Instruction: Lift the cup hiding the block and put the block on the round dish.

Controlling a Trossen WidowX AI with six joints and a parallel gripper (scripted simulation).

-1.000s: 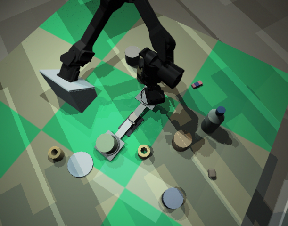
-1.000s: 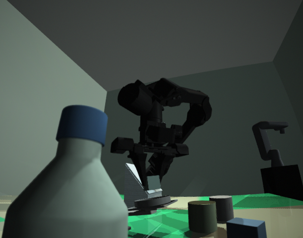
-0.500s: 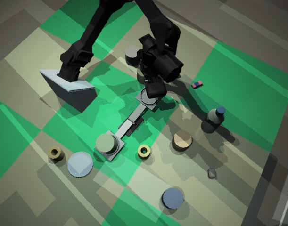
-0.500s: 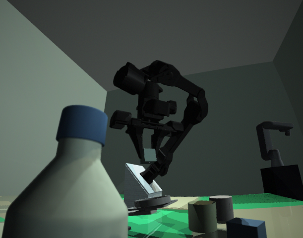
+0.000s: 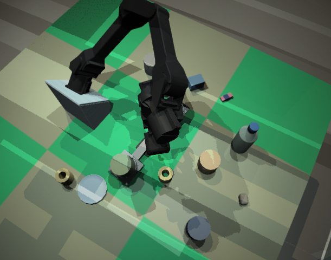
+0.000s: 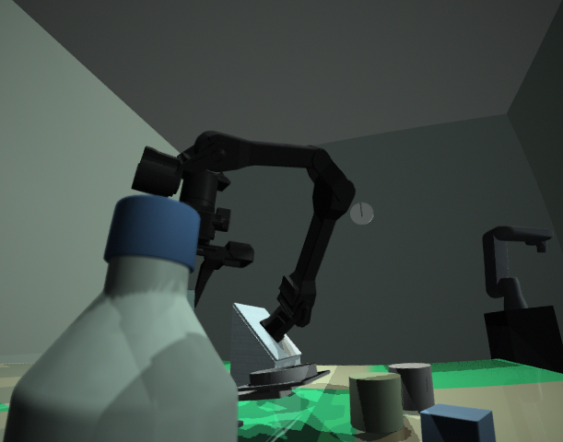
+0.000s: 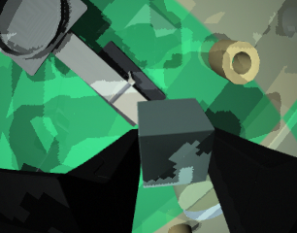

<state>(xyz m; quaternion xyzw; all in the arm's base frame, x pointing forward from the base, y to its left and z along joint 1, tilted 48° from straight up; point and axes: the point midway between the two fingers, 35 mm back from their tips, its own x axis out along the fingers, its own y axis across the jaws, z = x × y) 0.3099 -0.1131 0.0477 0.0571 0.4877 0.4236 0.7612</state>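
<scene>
Right now the pale blue round dish is 220 mm to the right of my gripper tip, 160 mm below it and 130 mm behind it. From my gripper tip the other things lie so: tan cylinder: 190 mm ahead, 120 mm below, 20 mm to the left; grey block: 350 mm ahead, 150 mm below, 20 mm to the right; bottle: 270 mm ahead, 160 mm to the left, 50 mm below.
</scene>
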